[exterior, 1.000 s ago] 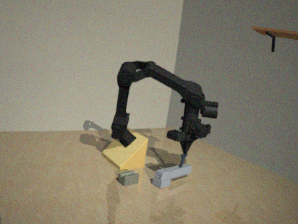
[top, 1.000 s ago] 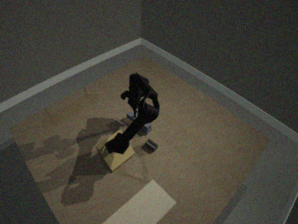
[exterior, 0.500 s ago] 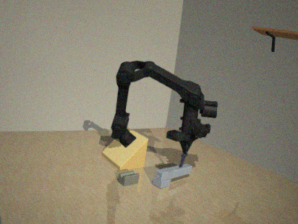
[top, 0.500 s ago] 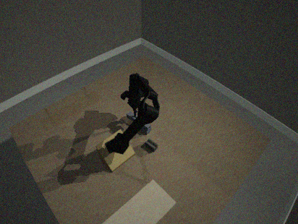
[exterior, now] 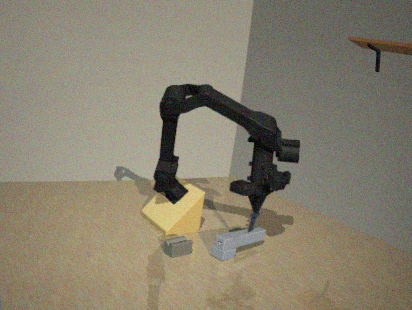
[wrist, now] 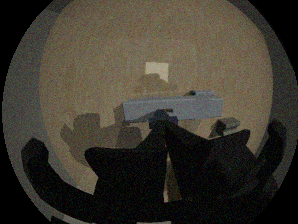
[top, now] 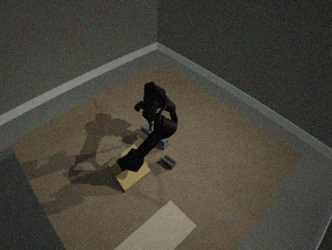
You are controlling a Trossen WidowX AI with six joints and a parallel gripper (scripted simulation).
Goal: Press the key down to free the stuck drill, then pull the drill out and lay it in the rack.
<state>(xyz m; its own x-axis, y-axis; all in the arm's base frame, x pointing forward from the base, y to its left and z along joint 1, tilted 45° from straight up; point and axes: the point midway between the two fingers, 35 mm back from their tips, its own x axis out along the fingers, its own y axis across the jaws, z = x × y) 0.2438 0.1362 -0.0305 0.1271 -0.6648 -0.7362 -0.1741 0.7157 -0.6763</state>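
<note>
Now: gripper tip 3 cm above the key. From my gripper tip the other things lie so: drill 8 cm below, 6 cm to the right; then rack 22 cm to the right, 10 cm below, 4 cm behind; then grey block 9 cm below, 4 cm to the right.
</note>
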